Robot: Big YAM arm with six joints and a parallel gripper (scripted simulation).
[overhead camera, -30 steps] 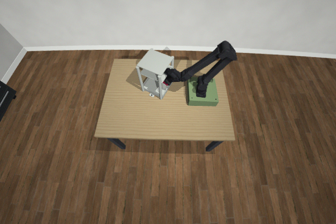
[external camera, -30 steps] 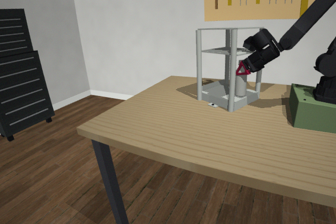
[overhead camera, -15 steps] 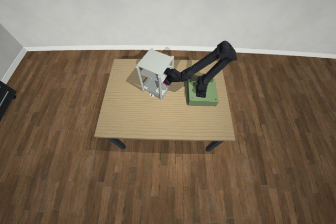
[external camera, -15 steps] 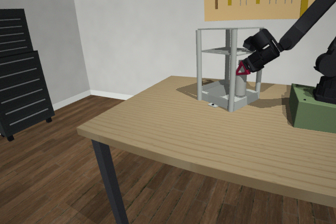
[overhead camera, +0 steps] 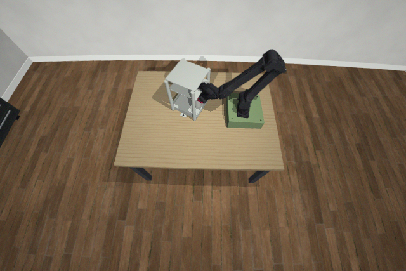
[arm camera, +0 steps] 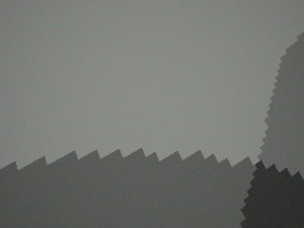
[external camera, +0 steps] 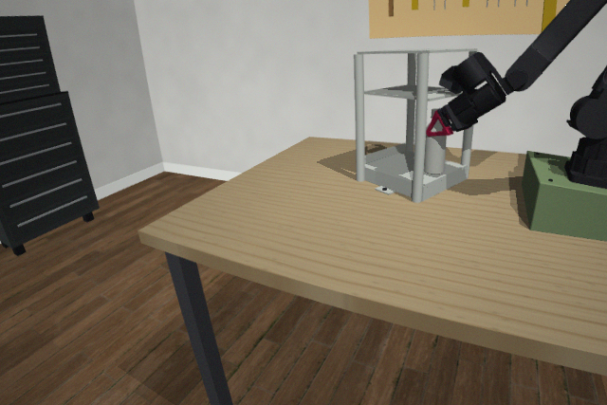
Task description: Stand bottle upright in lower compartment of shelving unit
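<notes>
The white bottle is right at my hand. From my hand the other things lie so: shelving unit 6 cm ahead, 3 cm above, 2 cm to the right.
</notes>
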